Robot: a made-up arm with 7 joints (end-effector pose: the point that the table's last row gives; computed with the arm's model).
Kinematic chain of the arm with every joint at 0, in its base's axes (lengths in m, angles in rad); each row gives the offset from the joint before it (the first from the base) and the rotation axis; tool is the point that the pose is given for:
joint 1: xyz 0 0.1 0 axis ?
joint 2: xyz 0 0.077 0 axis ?
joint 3: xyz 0 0 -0.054 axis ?
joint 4: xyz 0 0 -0.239 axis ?
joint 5: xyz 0 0 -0.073 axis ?
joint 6: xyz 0 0 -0.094 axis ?
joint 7: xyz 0 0 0 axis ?
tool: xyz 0 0 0
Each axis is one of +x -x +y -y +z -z.
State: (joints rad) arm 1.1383 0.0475 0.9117 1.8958 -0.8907 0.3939 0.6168
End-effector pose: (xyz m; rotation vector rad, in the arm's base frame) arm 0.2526 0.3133 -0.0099 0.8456 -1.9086 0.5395
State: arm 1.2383 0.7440 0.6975 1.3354 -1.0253 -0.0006 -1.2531
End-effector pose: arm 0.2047 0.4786 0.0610 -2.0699 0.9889 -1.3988
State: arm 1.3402 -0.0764 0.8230 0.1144 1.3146 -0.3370 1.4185
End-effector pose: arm 0.4495 0.1559 -0.0922 1.6308 2.3347 -0.9968
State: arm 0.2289 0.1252 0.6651 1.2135 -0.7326 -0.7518 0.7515
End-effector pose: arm 0.1963 0.3167 -0.2999 0.4141 -1.4936 -0.9894
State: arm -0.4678 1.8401 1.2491 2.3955 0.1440 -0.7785 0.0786
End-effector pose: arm 0.0992 0.3126 0.1168 -0.3904 1.5715 1.9073
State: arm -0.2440 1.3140 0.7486 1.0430 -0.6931 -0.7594 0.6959
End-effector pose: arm 0.1024 0.5667 -0.0263 0.9938 -0.4860 -1.5841
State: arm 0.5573 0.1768 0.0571 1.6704 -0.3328 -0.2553 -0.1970
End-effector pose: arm 0.2838 0.2349 -0.1418 0.6741 -2.4611 -0.0891
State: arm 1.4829 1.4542 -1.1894 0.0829 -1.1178 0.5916 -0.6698
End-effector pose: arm 0.0664 0.6318 -0.0007 2.3928 0.8852 -0.6843
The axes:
joint 1: -y
joint 2: +x
joint 3: +z
joint 4: -y
joint 5: +z
joint 6: +y
joint 7: -x

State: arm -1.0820 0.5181 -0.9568 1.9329 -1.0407 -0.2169 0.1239
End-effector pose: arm -0.1929 0.1819 -0.2045 -0.8389 -1.0803 -1.5144
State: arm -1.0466 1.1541 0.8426 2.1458 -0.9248 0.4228 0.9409
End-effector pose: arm 0.0586 0.4042 -0.0738 1.0815 -0.0709 -1.4882
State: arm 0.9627 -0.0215 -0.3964 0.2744 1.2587 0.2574 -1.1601
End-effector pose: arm 0.3959 0.1498 -0.2247 0.3591 -0.3716 0.9383
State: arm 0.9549 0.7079 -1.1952 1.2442 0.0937 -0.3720 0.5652
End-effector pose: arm 0.3265 0.2906 -0.1600 -0.1153 -1.2911 -1.8332
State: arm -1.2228 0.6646 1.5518 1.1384 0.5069 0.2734 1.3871
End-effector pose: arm -0.1797 0.5202 -0.0683 0.0236 -0.8201 0.0956
